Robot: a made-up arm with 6 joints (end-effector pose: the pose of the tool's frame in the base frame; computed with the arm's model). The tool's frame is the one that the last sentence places. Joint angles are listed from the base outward.
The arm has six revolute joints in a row. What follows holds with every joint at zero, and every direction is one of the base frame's.
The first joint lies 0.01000 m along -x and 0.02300 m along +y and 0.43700 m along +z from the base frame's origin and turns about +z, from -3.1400 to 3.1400 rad.
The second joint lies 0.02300 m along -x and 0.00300 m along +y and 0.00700 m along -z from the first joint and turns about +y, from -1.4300 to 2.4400 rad.
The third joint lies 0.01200 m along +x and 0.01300 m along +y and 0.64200 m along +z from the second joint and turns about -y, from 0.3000 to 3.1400 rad.
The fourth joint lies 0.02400 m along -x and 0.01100 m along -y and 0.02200 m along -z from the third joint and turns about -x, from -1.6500 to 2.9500 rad.
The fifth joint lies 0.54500 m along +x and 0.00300 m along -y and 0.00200 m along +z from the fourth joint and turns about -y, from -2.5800 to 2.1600 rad.
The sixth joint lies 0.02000 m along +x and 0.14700 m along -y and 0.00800 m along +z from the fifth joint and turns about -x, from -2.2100 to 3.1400 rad.
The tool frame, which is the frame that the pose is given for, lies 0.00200 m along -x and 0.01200 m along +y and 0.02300 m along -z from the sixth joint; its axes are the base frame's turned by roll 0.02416, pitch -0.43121 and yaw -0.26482 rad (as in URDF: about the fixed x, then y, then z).
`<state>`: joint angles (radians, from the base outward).
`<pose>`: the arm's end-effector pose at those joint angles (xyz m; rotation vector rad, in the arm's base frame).
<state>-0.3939 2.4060 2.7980 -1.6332 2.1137 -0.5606</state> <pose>0.8492 -0.3417 0.0039 -1.0367 2.1763 1.2114</pose>
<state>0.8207 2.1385 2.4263 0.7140 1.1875 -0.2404</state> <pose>0.7391 0.7008 0.3003 0.5111 -1.8405 0.9538</pose>
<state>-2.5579 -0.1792 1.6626 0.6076 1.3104 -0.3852</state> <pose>0.2167 0.2832 1.5607 -2.8717 -0.4494 0.5351</pose>
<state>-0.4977 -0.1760 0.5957 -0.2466 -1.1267 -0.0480</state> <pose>0.1937 -0.2274 1.3699 0.1327 -0.0878 -0.5925</pose>
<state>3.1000 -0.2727 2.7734 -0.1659 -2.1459 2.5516</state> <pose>0.6993 0.1550 1.1760 0.7933 -2.5457 0.2232</pose>
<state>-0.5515 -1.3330 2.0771 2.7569 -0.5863 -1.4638</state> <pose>-0.9374 0.7392 0.4297 -0.2724 1.5497 0.9825</pose>
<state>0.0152 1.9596 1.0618 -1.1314 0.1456 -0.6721</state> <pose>0.7874 -0.0155 -0.3305 1.3139 0.3988 -1.3039</pose>
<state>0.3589 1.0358 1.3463 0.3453 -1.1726 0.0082</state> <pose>0.9944 0.2588 0.9093 -0.5046 0.3075 -0.0380</pose>
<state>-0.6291 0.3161 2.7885 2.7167 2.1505 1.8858</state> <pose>-0.0979 0.2986 1.3228 0.8501 -0.6465 -0.5592</pose>
